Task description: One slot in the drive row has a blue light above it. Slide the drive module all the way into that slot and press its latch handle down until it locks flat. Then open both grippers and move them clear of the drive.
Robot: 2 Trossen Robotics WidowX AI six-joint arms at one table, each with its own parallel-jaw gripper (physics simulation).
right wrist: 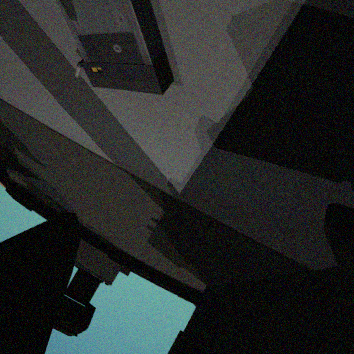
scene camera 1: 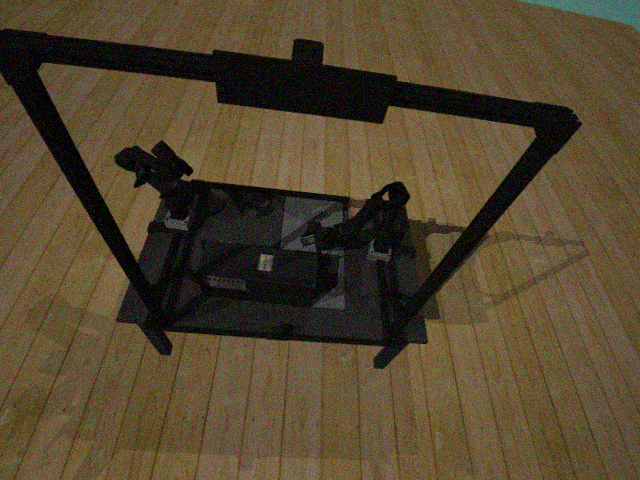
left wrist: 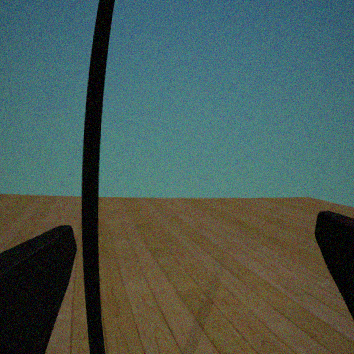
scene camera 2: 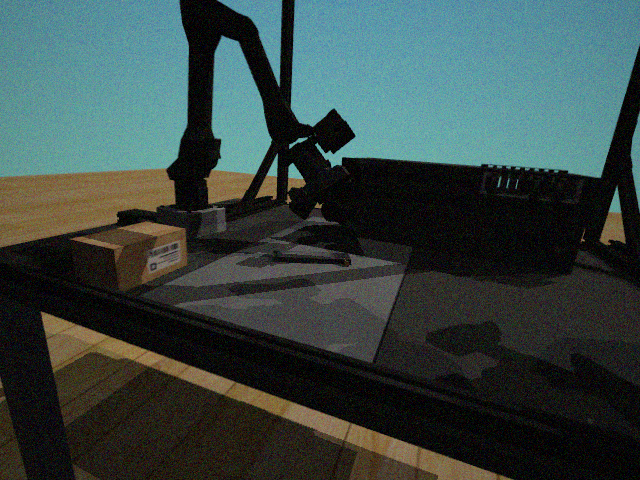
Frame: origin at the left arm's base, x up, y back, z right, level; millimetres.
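Seen in the pictures: left gripper, between the fingertips: (scene camera 1: 146, 192) (left wrist: 197, 233); right gripper, between the fingertips: (right wrist: 205, 222) (scene camera 1: 302, 247) (scene camera 2: 358, 231); left arm's base, origin of its link: (right wrist: 90, 273) (scene camera 1: 179, 213); right arm's base, origin of its link: (scene camera 1: 381, 246) (scene camera 2: 191, 207).
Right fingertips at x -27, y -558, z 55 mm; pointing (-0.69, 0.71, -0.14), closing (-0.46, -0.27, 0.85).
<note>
Offsets run from my right fingertips to a thing's top centre. "pt": to the spot under its first point. Level surfaces: height alone.
The drive module {dx -33, dy -51, dz -90 mm} (scene camera 2: 309, 258) (right wrist: 117, 49) is a flat dark slab lying on the grey table {dx -43 mm} (scene camera 2: 309, 314) (scene camera 1: 270, 324), in front of the drive row. The drive row {dx +130, dy +148, dz +193 mm} (scene camera 1: 270, 281) (scene camera 2: 442, 210) is a long dark chassis with slots (scene camera 2: 509, 183) near its far end. I cannot make out a blue light. My right gripper (scene camera 2: 320, 210) (scene camera 1: 310, 234) is open and empty. It hangs low just behind and above the module, next to the chassis end. My left gripper (scene camera 1: 130, 164) (left wrist: 197, 233) is open and empty, off the table's back left corner, facing the floor.
A cardboard box {dx +15, dy -243, dz -280 mm} (scene camera 2: 132, 252) stands at the table edge near the right arm's base (scene camera 2: 194, 216). A black gantry frame (scene camera 1: 304, 90) spans the table, and one of its posts {pt dx +376, dy +475, dz +404 mm} (left wrist: 91, 175) crosses the left wrist view. A wooden floor surrounds the table.
</note>
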